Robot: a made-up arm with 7 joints.
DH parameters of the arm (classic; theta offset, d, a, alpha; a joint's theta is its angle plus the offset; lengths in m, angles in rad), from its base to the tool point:
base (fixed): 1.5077 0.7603 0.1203 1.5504
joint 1: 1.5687 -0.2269 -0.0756 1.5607
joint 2: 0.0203 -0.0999 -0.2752 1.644
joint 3: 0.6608 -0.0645 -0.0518 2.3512
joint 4: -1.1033 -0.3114 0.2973 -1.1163
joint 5: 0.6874 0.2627 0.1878 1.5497
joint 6: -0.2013 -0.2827 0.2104 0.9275
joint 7: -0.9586 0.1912 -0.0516 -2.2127
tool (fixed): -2.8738 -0.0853 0 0
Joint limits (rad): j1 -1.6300..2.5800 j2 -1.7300..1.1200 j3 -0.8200..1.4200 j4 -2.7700..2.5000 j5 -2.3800..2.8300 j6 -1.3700..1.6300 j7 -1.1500..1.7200
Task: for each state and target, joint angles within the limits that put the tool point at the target. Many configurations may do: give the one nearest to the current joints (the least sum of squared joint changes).
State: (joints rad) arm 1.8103 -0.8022 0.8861 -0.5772 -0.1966 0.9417 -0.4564
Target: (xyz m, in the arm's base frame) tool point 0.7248 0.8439 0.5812
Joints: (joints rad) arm 1.6973 -0.7168 1.0390 -1.0306 -0.2715 1.1268 -0.1013
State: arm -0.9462 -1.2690 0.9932 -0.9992 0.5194 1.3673 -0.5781
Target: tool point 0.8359 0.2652 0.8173
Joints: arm -1.0286 -1.6903 0.8164 -1.0170 0.1888 1.3851 -0.6000
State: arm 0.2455 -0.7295 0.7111 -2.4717 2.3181 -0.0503 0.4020
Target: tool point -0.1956 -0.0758 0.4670
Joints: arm -0.0822 -0.5109 1.0093 -2.5934 2.8300 -0.0041 0.6400
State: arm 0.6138 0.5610 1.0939 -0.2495 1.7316 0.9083 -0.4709
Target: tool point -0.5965 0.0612 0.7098
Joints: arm 0.5426 1.0543 1.0877 0.2877 2.1439 0.9301 -0.3404
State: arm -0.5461 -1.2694 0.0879 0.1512 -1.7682 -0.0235 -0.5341
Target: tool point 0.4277 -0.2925 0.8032
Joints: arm -0.9881 -0.7880 0.7618 -0.7034 -2.0855 -0.0983 -0.5660
